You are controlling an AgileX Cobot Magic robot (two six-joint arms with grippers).
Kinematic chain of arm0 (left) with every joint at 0, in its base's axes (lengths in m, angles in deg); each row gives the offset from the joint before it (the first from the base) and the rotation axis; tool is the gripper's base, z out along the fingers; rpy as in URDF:
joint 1: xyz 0 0 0.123 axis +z
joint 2: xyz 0 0 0 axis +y
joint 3: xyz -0.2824 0 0.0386 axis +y
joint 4: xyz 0.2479 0 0.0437 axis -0.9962 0 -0.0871
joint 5: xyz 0 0 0 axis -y
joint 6: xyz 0.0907 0 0.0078 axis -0.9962 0 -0.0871
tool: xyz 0 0 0 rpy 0 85 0
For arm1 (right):
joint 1: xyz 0 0 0.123 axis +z
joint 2: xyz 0 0 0 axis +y
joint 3: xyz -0.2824 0 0.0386 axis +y
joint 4: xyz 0.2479 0 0.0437 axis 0.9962 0 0.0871
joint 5: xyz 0 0 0 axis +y
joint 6: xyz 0.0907 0 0.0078 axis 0.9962 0 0.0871
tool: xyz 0 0 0 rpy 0 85 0
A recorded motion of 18 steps. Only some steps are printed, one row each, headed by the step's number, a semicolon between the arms.
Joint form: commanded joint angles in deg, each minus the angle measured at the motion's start. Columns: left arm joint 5, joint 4, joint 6, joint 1, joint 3, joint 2; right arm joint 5, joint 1, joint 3, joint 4, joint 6, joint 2.
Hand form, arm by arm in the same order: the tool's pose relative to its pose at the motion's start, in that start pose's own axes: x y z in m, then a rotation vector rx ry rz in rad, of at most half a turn. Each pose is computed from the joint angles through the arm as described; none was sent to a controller.
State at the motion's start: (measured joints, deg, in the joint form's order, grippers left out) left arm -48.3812 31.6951 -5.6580 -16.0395 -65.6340 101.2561; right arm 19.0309 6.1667 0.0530 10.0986 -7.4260 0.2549
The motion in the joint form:
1: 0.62 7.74 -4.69 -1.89 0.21 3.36; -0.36 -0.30 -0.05 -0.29 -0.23 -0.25
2: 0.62 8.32 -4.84 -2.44 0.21 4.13; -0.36 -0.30 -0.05 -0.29 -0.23 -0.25
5: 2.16 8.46 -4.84 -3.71 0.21 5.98; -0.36 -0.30 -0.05 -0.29 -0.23 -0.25
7: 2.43 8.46 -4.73 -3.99 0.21 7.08; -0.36 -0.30 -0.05 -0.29 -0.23 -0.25
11: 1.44 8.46 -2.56 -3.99 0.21 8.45; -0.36 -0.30 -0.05 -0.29 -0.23 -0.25
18: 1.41 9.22 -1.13 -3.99 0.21 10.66; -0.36 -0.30 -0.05 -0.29 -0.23 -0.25
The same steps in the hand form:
1: 0.0020 -0.0100 0.0234 0.0852 0.0447 -0.0067; -0.0010 -0.0005 -0.0004 0.0074 -0.0115 -0.0079
2: 0.0032 -0.0117 0.0289 0.0898 0.0595 -0.0086; -0.0010 -0.0005 -0.0004 0.0074 -0.0115 -0.0079
5: 0.0042 -0.0133 0.0424 0.0793 0.0710 -0.0057; -0.0010 -0.0005 -0.0004 0.0074 -0.0115 -0.0079
7: 0.0048 -0.0119 0.0493 0.0728 0.0851 -0.0116; -0.0010 -0.0005 -0.0004 0.0074 -0.0115 -0.0079
11: 0.0068 -0.0087 0.0569 0.0662 0.1237 -0.0590; -0.0010 -0.0005 -0.0004 0.0074 -0.0115 -0.0079
18: 0.0078 -0.0037 0.0693 0.0604 0.1561 -0.1101; -0.0010 -0.0005 -0.0004 0.0074 -0.0115 -0.0079

